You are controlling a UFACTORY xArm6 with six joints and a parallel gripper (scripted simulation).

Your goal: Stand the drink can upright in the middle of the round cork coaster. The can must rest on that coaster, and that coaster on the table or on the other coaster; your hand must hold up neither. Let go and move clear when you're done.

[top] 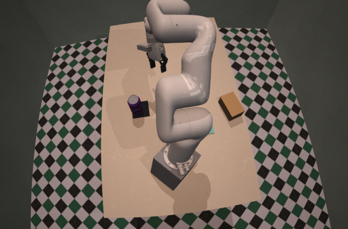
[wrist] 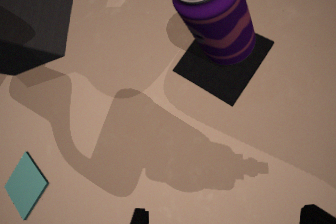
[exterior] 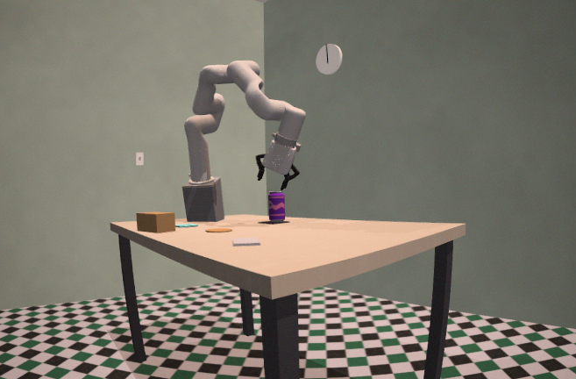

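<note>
Now: the drink can 13 cm behind my hand, 17 cm to the left of it and 10 cm below it. Also, from my hand: thin teal piece (34 cm behind, 17 cm to the right, 16 cm below); then black square coaster (13 cm behind, 15 cm to the left, 16 cm below); then round cork coaster (8 cm behind, 19 cm to the right, 16 cm below).
</note>
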